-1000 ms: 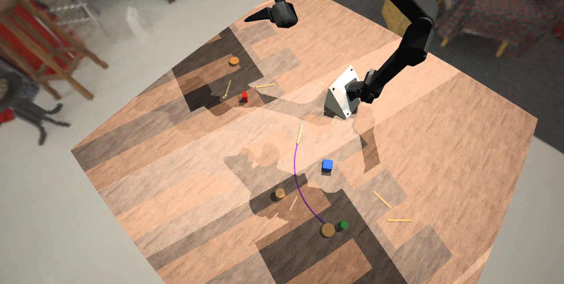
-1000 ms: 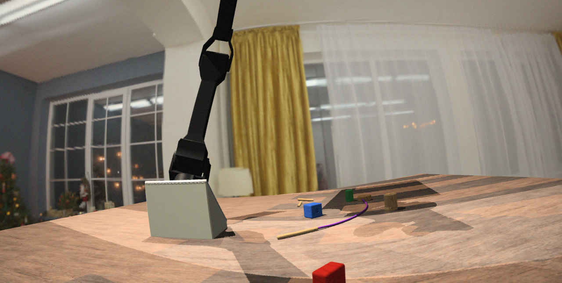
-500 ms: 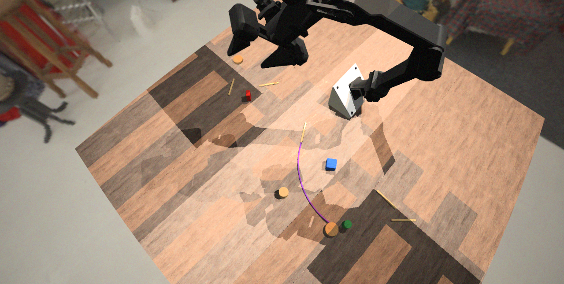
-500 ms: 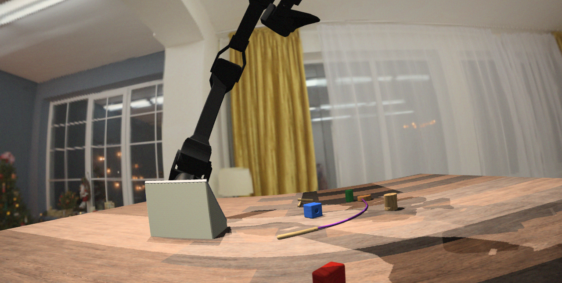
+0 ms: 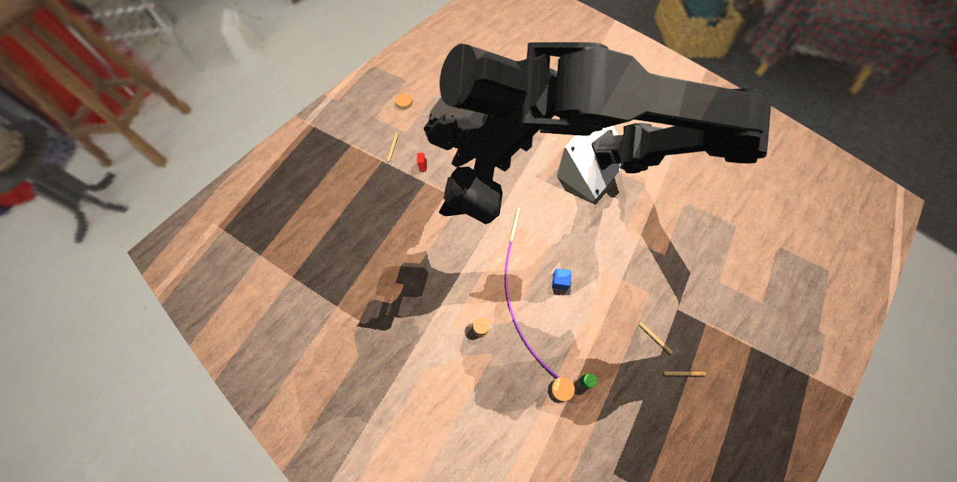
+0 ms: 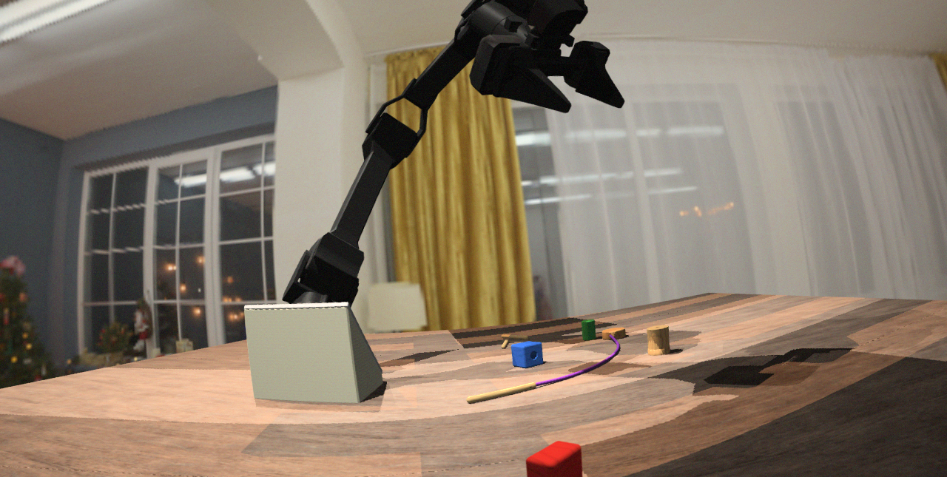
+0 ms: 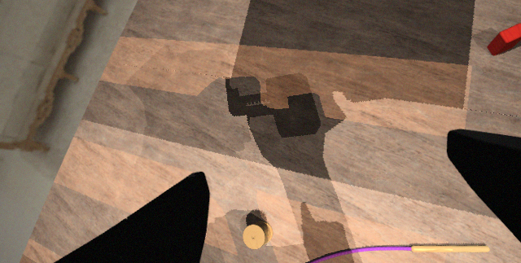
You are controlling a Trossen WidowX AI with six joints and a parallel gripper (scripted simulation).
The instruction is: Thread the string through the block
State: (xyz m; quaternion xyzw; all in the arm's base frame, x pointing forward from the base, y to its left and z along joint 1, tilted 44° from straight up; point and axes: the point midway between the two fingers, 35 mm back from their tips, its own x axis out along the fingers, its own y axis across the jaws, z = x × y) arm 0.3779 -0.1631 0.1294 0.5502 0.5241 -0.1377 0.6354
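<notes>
The blue block is 110 mm behind my gripper tip, 160 mm to the left of it and 270 mm below it. Also, from my gripper tip: wooden cylinder: 60 mm ahead, 130 mm to the left, 260 mm below; thin wooden stick: 120 mm behind, 30 mm to the left, 280 mm below; red block: 80 mm behind, 220 mm to the right, 260 mm below.
</notes>
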